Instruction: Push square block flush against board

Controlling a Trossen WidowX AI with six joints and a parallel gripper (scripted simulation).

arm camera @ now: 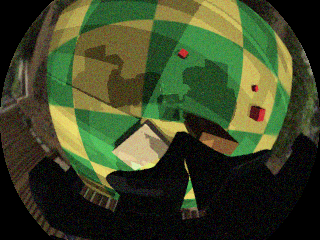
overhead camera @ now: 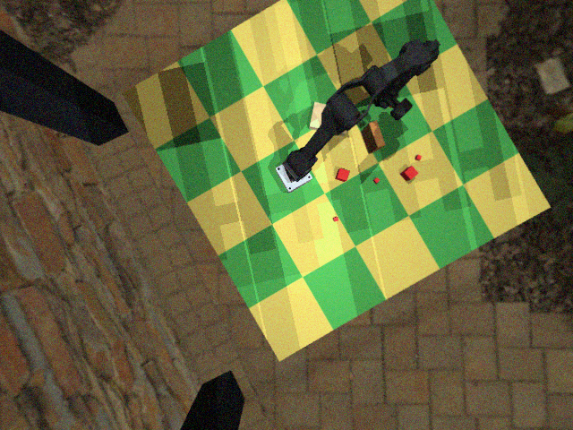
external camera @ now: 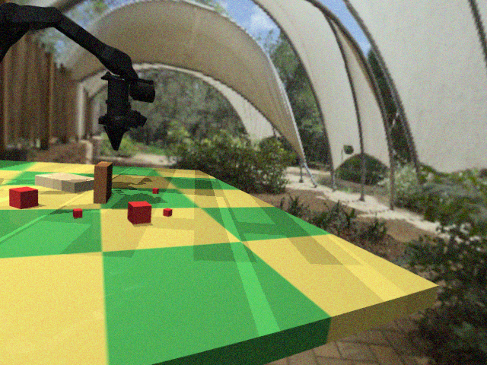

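Right now the square block is 30 mm behind my gripper tip, 90 mm to the right of it and 80 mm below it. Also, from my gripper tip: board 140 mm behind, 60 mm to the left, 120 mm below.
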